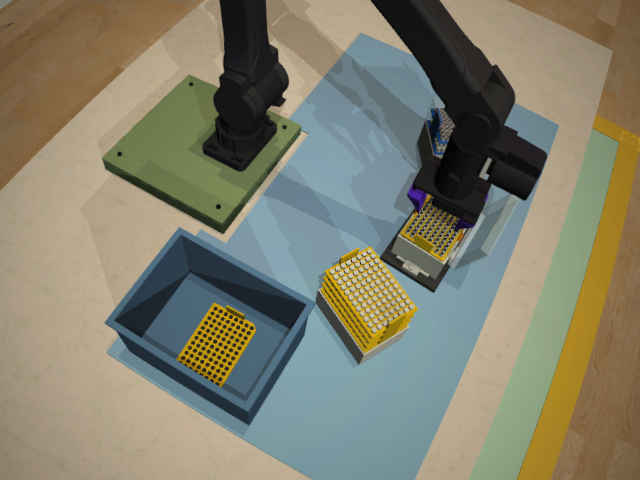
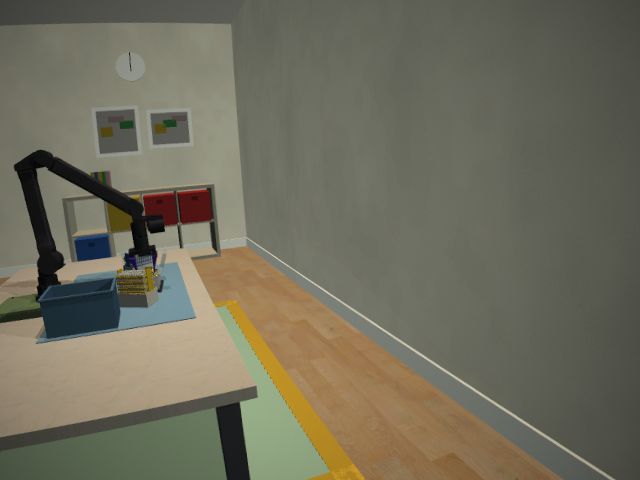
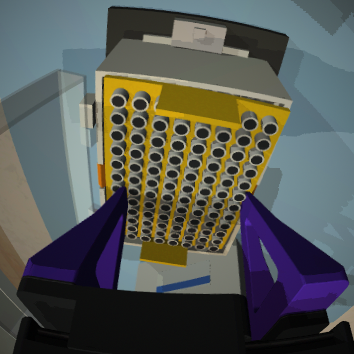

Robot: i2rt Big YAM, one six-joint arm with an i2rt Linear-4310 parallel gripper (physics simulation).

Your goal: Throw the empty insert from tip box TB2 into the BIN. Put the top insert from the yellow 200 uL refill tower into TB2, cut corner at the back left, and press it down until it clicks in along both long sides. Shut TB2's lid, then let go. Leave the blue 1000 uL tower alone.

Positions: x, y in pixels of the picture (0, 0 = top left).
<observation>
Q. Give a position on a blue bin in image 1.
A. At 156, 318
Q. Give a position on a clear lid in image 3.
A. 53, 190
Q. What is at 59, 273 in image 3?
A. My gripper.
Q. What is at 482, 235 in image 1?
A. A clear lid.
</observation>
